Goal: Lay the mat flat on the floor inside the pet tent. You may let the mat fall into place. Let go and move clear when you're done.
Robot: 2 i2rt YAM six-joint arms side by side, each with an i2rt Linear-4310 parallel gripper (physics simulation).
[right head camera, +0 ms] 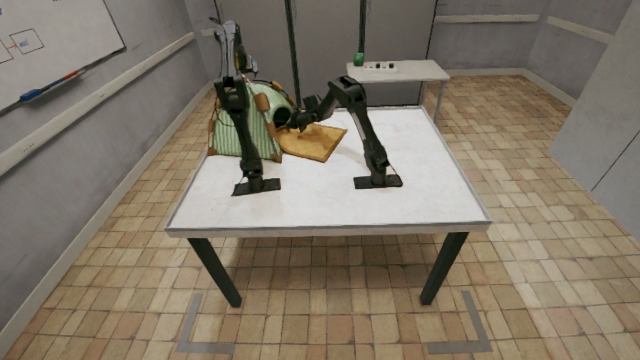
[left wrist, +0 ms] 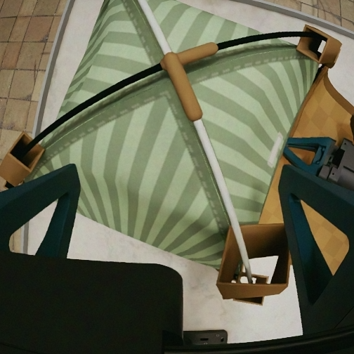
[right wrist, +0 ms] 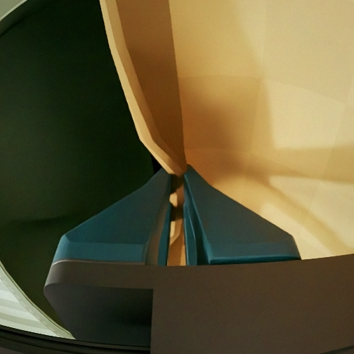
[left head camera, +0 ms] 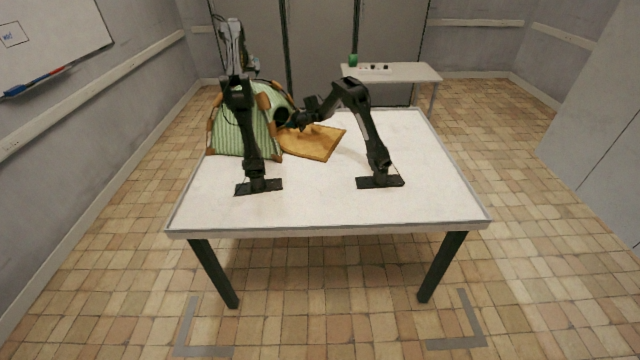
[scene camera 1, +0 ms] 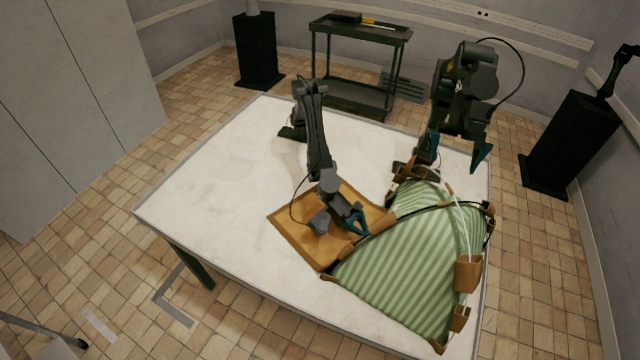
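The orange-brown mat (left head camera: 325, 145) (right head camera: 325, 145) (scene camera 1: 300, 215) (left wrist: 320, 110) (right wrist: 225, 100) lies mostly on the table outside the tent, its tent-side edge raised at the round opening. The green striped pet tent (left head camera: 225, 135) (right head camera: 227, 137) (scene camera 1: 410, 260) (left wrist: 130, 190) stands beside it with brown corner pieces and crossed poles. My right gripper (scene camera 1: 365, 233) (right wrist: 177, 176) is shut on the mat's edge, by the dark opening. My left gripper (scene camera 1: 452, 166) (left wrist: 179, 175) is open and empty, high above the tent. The tent's inside floor is hidden.
The table (left head camera: 320, 210) (right head camera: 320, 210) has a raised rim, and the tent stands close to its edge. One brown corner pocket (left wrist: 255, 260) shows near the left gripper's finger in the left wrist view. A dark cart (scene camera 1: 360, 30) stands beyond the table.
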